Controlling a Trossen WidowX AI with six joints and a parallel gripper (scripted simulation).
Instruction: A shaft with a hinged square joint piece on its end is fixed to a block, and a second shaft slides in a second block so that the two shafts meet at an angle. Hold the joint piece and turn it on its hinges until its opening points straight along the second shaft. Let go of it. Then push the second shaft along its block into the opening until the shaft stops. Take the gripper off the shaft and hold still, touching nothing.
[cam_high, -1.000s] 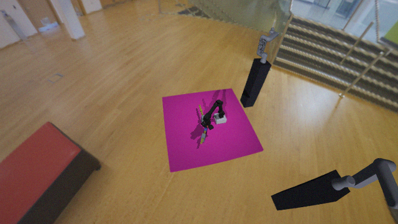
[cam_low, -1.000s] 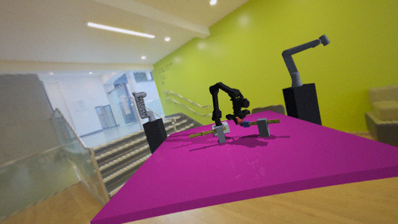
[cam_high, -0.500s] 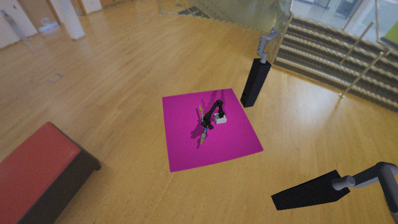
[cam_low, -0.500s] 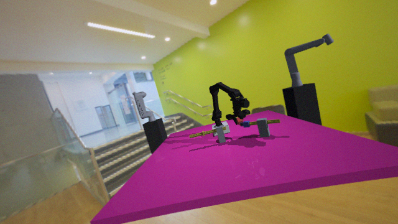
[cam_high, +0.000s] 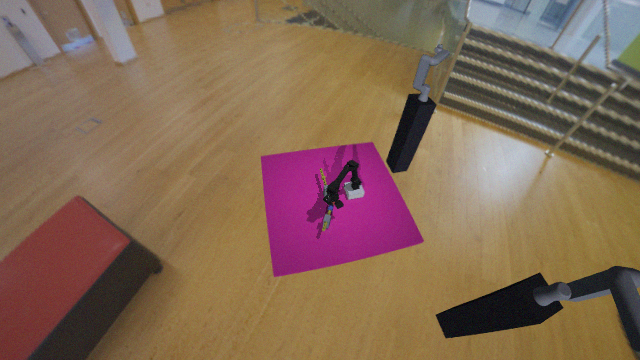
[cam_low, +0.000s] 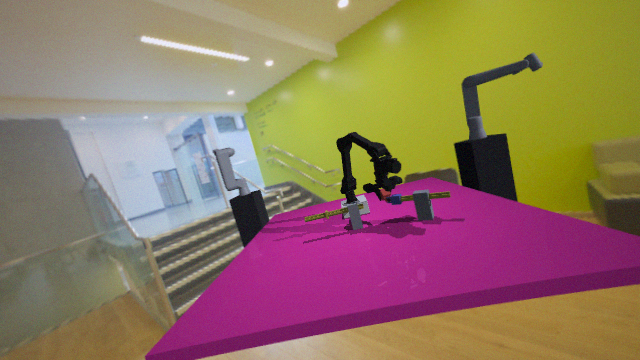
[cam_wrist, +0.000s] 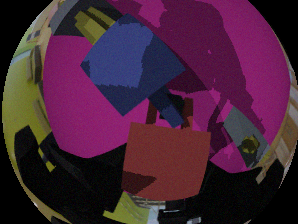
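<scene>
The dark red square joint piece is 30 mm above my gripper tip and 20 mm ahead of it.
</scene>
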